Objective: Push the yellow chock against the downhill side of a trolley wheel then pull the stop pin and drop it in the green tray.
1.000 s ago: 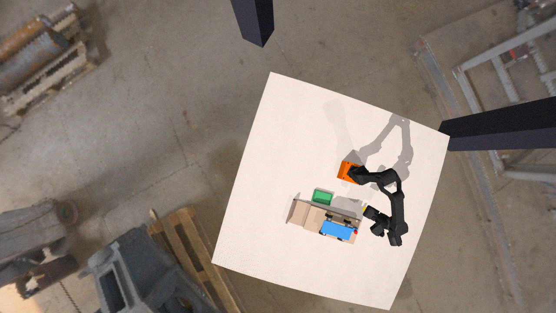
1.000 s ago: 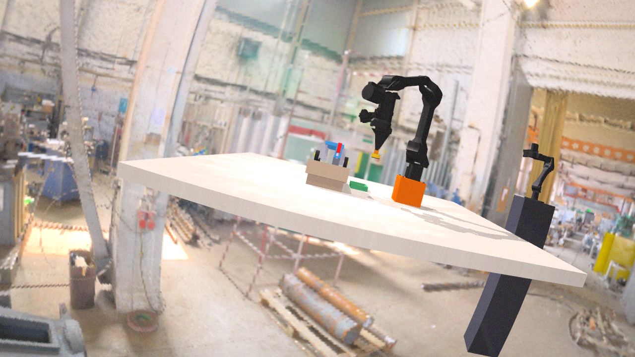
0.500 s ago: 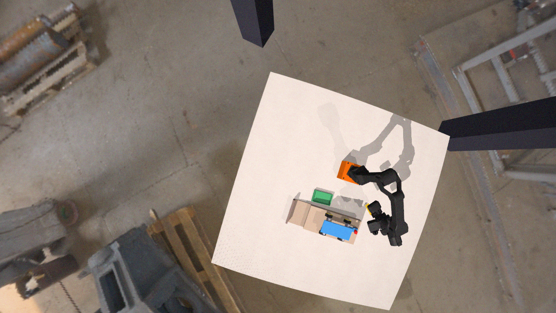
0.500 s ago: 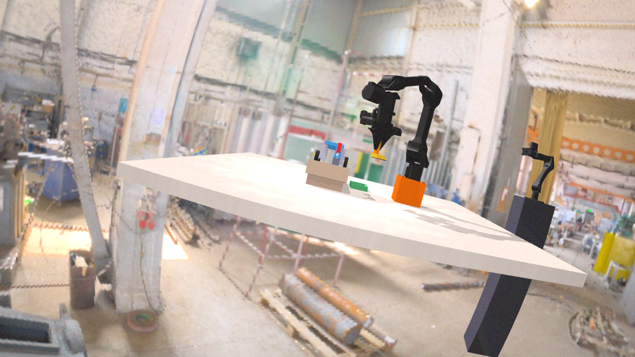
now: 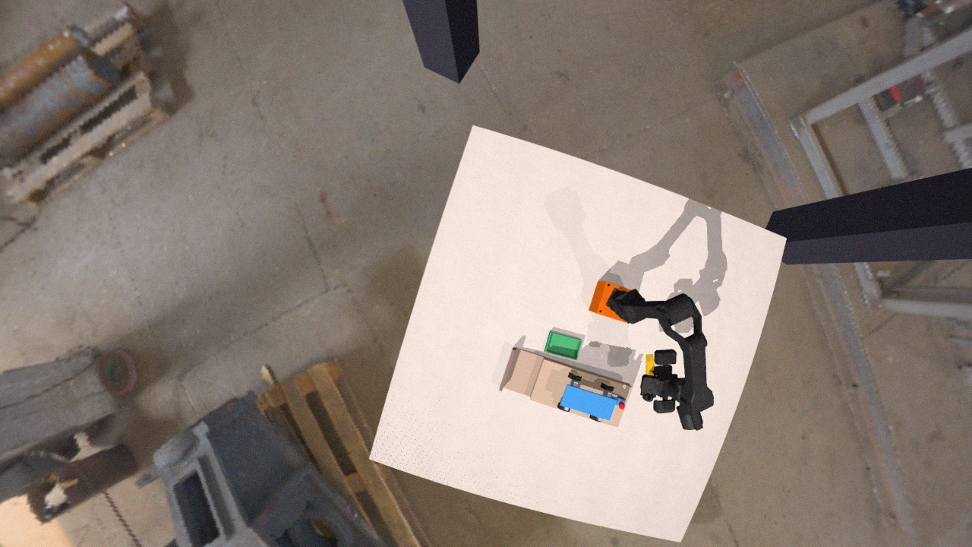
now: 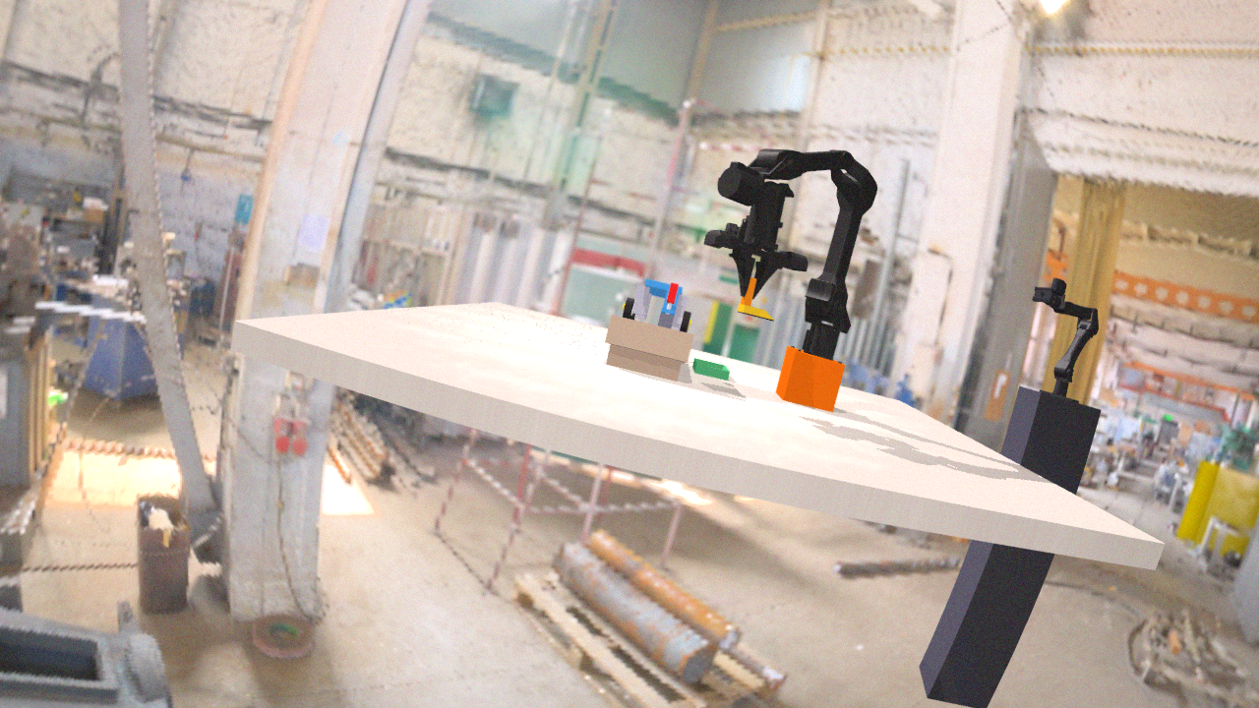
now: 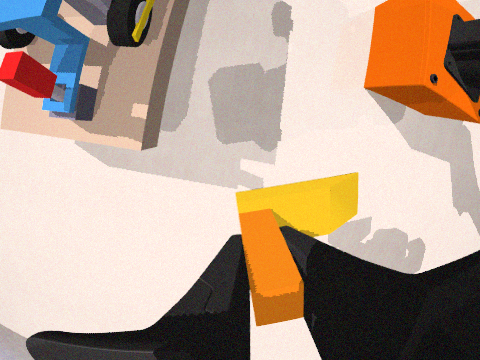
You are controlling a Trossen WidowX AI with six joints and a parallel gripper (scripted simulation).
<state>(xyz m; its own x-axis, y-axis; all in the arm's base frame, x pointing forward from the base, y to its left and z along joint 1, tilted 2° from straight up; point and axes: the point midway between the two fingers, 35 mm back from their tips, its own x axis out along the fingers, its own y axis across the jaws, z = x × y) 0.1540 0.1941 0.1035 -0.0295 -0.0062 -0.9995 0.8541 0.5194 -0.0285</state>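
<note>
The blue trolley lies 180 mm ahead of my gripper tip, 120 mm to the right of it and 60 mm below it. The rest, counted from my gripper tip: red-headed stop pin: 140 mm ahead, 40 mm below, 20 mm to the right; yellow chock: 20 mm behind, 10 mm to the right, 10 mm below; ramp block: 180 mm ahead, 130 mm to the right, 130 mm below.
</note>
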